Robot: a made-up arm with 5 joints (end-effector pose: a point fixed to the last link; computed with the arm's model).
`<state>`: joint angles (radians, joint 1 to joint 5).
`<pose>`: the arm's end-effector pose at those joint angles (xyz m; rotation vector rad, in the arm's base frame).
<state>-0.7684 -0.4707 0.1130 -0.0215 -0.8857</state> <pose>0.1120 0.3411 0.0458 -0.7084 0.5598 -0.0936</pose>
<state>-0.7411 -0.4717 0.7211 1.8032 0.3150</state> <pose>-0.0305 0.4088 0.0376 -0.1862 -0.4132 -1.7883</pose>
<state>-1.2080 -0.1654 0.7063 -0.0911 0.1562</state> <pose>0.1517 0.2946 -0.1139 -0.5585 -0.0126 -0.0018</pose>
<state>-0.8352 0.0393 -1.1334 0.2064 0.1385</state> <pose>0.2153 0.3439 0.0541 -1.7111 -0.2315 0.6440</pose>
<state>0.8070 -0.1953 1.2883 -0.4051 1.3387</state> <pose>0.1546 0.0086 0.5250 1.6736 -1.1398 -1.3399</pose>
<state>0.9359 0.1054 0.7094 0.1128 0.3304</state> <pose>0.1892 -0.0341 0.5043 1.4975 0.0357 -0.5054</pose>
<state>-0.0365 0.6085 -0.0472 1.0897 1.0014</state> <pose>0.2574 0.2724 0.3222 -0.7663 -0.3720 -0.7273</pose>
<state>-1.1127 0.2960 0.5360 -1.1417 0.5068</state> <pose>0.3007 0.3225 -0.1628 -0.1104 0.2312 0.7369</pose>
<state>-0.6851 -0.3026 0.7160 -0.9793 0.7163</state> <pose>0.1916 0.4252 0.0938 0.2721 -0.6904 0.8673</pose>
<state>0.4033 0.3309 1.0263 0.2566 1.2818</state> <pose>0.2424 0.1578 0.4461 0.6158 -0.3271 -1.1911</pose>
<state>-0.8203 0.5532 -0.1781 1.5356 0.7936</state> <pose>0.2029 0.3529 0.0274 -1.6878 -0.6940 -0.8280</pose>
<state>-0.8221 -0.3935 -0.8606 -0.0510 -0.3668</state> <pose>0.1347 0.3522 0.0552 -1.6925 -0.0816 0.2393</pose>
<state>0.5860 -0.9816 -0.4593 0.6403 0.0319</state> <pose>-0.0253 0.1510 0.3907 0.2468 -1.0945 -1.0351</pose>
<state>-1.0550 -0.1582 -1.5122 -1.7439 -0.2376</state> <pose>0.1765 0.2319 -0.1273 1.8975 -1.7900 -1.1057</pose>
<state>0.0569 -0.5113 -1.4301 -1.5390 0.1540</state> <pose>0.1766 0.3089 0.2831 -1.5805 0.4194 1.4029</pose>
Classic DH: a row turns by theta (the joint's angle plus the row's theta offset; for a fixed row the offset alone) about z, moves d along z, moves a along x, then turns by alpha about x. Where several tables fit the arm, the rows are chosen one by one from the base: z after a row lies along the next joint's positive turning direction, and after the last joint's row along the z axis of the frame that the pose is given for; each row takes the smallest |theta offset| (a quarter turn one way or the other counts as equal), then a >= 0, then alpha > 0; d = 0 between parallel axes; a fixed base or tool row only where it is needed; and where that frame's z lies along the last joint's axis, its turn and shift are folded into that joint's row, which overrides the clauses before.
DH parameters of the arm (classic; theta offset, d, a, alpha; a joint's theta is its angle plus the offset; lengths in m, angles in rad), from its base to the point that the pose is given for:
base (fixed): 1.3946 0.1249 -0.0162 1.6583
joint 1: -1.5398 0.1311 0.0002 -1.6329
joint 2: 0.3062 0.351 -0.2337 1.2383
joint 3: 1.4006 -0.0651 0.0764 1.2145
joint 4: -1.3174 0.0317 -0.0281 1.5708
joint 5: 0 0.0805 -0.0199 1.5708
tool (fixed): 3.1416 0.0041 0 0

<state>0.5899 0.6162 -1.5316 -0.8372 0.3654</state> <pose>0.3366 0.1674 0.4023 -0.3820 -0.2202 1.6847</pose>
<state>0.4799 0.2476 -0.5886 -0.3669 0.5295</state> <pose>0.2836 0.1471 0.4558 0.1332 -0.5525 0.5874</pose>
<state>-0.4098 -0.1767 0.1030 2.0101 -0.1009</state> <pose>0.0425 0.4020 0.1618 -0.0227 -0.3095 -1.9566</pose>
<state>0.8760 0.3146 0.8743 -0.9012 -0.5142</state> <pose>0.3143 0.0206 0.5392 1.5428 0.1103 0.8958</pose>
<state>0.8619 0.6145 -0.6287 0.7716 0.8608</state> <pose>0.2535 -0.0282 0.4673 0.1638 -0.6044 -0.4394</pose>
